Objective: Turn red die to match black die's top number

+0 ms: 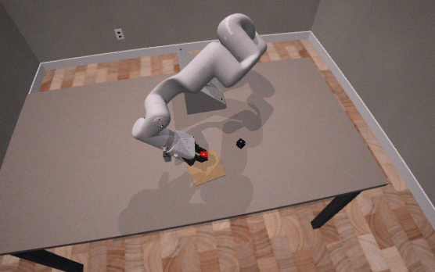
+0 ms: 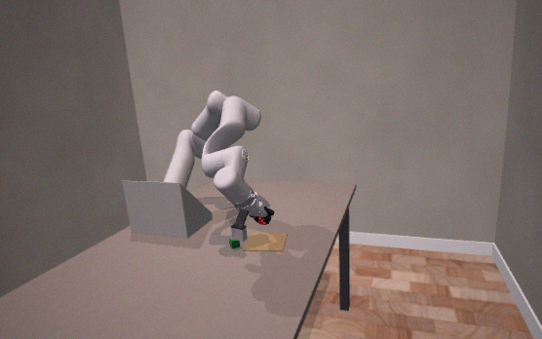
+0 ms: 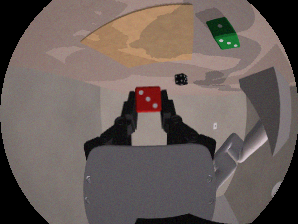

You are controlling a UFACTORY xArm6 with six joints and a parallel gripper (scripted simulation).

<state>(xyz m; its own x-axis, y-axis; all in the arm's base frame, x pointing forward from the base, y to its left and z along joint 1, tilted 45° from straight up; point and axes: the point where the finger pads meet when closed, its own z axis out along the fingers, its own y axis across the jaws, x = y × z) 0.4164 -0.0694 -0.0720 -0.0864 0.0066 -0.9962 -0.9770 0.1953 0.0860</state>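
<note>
My gripper is now 1 cm to the right of the red die and 1 cm above it. Also, from my hand: black die (6 cm behind, 19 cm to the left, 9 cm below); then green die (10 cm behind, 4 cm to the right, 9 cm below); then tan mat (1 cm to the left, 10 cm below).
</note>
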